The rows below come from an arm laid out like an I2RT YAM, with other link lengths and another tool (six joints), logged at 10 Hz.
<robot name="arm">
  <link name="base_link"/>
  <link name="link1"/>
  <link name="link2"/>
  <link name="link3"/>
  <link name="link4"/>
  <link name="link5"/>
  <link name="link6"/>
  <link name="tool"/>
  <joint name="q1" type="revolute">
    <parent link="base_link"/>
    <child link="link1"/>
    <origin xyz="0 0 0.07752"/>
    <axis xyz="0 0 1"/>
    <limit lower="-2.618" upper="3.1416"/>
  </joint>
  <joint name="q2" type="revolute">
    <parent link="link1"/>
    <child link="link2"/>
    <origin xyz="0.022 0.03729 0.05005"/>
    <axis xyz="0 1 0"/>
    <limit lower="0" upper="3.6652"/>
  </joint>
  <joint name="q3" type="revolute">
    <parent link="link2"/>
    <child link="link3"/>
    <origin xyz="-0.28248 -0.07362 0"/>
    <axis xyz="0 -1 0"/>
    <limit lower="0" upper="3.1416"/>
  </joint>
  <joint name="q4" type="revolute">
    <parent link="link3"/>
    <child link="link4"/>
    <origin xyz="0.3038 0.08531 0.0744"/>
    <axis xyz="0 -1 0"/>
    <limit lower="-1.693" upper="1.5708"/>
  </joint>
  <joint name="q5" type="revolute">
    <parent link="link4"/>
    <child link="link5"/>
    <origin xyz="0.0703 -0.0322 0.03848"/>
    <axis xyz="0 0 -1"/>
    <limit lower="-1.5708" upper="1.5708"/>
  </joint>
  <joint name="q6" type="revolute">
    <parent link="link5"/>
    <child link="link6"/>
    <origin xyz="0.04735 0 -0.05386"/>
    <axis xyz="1 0 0"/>
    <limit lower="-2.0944" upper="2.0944"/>
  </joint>
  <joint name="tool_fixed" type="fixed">
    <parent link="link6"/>
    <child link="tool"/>
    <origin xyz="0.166 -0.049 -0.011" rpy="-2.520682 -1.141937 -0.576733"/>
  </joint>
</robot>
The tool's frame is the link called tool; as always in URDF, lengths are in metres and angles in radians.
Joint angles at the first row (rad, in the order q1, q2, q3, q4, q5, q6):
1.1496 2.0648 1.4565 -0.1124 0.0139 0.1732
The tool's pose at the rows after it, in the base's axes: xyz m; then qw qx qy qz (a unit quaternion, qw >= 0):
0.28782 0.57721 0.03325 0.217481 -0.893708 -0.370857 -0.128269
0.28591 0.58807 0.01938 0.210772 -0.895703 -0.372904 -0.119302
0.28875 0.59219 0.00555 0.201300 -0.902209 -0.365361 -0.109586
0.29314 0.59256 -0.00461 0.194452 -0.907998 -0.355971 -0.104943
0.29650 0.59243 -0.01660 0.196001 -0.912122 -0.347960 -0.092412
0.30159 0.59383 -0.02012 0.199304 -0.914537 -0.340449 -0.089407
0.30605 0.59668 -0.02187 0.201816 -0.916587 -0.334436 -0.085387
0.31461 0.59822 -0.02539 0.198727 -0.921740 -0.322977 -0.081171
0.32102 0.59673 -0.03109 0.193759 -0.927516 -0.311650 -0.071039
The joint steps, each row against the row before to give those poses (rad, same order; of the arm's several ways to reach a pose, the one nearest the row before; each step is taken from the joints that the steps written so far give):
0.0085 0.0595 0.0475 -0.0173 -0.0014 0.0070
0.0101 0.0606 0.0596 -0.0218 0.0029 0.0053
0.0011 0.0535 0.0553 -0.0311 0.0096 0.0154
-0.0027 0.0348 0.0319 -0.0156 0.0114 0.0141
-0.0103 0.0307 0.0226 -0.0089 -0.0157 0.0171
-0.0083 0.0181 0.0201 -0.0029 -0.0054 0.0120
-0.0067 0.0205 0.0319 -0.0144 -0.0062 0.0105
-0.0098 0.0340 0.0531 -0.0318 0.0040 0.0144
-0.0107 0.0317 0.0488 -0.0409 -0.0022 0.0158

